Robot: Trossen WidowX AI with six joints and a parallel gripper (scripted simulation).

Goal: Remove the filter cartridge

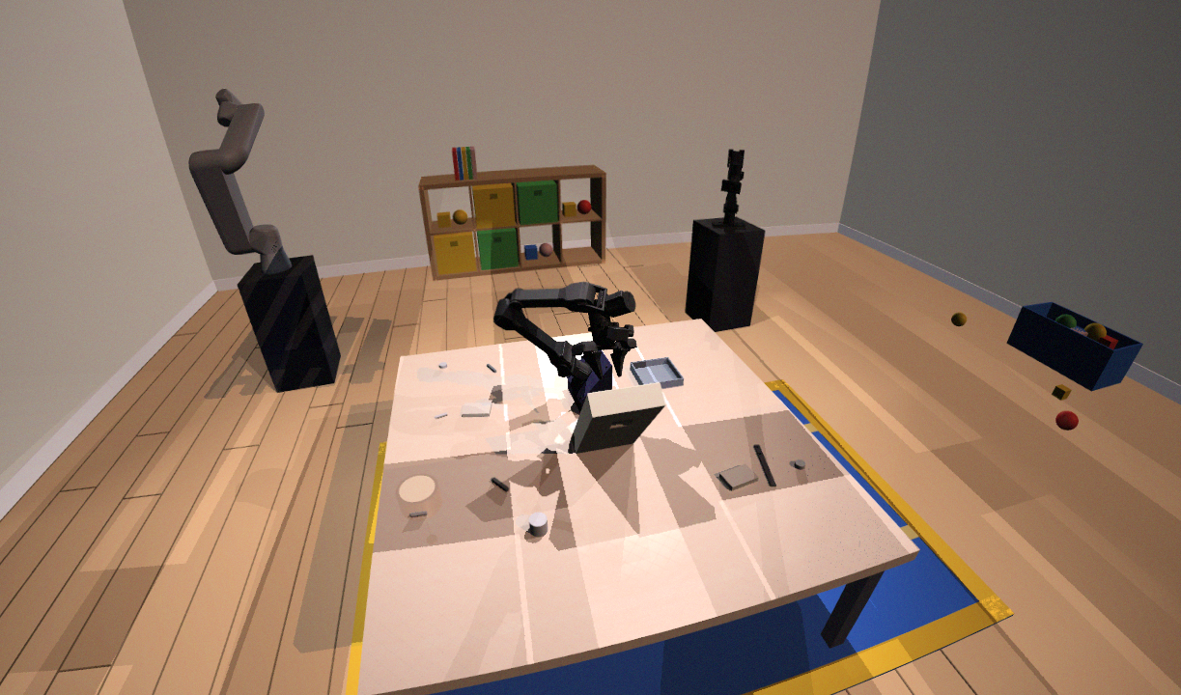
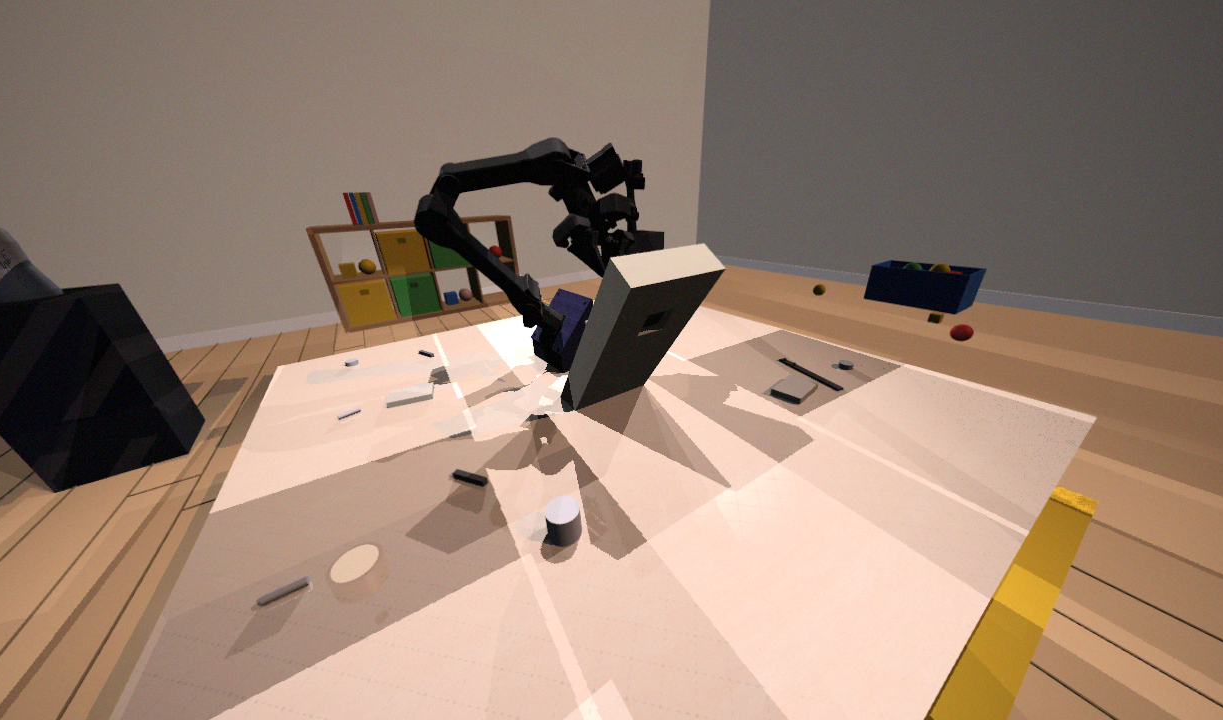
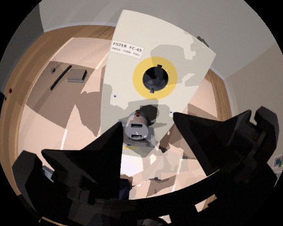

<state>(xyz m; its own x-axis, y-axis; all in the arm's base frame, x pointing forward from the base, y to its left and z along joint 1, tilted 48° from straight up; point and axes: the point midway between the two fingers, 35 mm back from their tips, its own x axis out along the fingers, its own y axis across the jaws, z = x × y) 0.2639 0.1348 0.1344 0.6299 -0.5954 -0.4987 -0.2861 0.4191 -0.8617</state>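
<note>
Now: gripper tip 8 cm above the round white filter cartridge. From my gripper tip the other things lie so: service panel 5 cm ahead, 1 cm to the right, 10 cm below; then grey tray 32 cm behind, 30 cm to the left, 25 cm below.
</note>
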